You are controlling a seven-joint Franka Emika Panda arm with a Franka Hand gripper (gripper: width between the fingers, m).
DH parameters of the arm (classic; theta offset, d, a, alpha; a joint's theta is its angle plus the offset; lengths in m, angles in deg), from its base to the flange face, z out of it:
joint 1: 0 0.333 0 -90
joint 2: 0 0 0 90
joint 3: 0 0.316 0.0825 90
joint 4: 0 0 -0.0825 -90
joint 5: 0 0.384 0 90
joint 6: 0 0 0.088 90
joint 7: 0 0.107 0 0
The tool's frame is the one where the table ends.
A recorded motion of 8 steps. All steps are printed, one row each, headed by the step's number.
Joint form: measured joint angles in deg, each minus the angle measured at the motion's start. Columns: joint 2, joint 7, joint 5, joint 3, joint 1, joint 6, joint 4.
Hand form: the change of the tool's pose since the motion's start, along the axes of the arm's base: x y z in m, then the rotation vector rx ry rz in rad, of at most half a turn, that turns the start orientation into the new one. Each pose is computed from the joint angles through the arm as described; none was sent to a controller.
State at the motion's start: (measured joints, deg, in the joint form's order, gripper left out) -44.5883 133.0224 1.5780 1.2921 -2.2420 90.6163 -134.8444
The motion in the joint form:
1: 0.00 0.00 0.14 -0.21 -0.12 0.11 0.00
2: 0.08 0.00 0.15 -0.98 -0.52 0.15 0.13
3: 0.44 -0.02 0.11 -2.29 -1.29 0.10 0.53
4: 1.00 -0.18 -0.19 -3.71 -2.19 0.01 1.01
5: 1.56 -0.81 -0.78 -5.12 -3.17 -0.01 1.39
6: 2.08 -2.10 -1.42 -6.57 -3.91 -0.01 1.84
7: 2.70 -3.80 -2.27 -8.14 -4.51 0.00 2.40
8: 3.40 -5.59 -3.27 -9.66 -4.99 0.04 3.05
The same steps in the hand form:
1: 0.0002 -0.0019 0.0002 0.0050 -0.0021 -0.0047
2: 0.0005 -0.0094 0.0010 0.0145 -0.0041 -0.0213
3: 0.0015 -0.0230 0.0023 0.0297 -0.0048 -0.0508
4: 0.0026 -0.0387 0.0028 0.0415 -0.0029 -0.0817
5: 0.0031 -0.0555 0.0024 0.0479 -0.0004 -0.1060
6: 0.0030 -0.0714 0.0027 0.0534 -0.0003 -0.1153
7: 0.0027 -0.0881 0.0029 0.0561 -0.0004 -0.1170
8: 0.0025 -0.1042 0.0032 0.0550 -0.0004 -0.1148

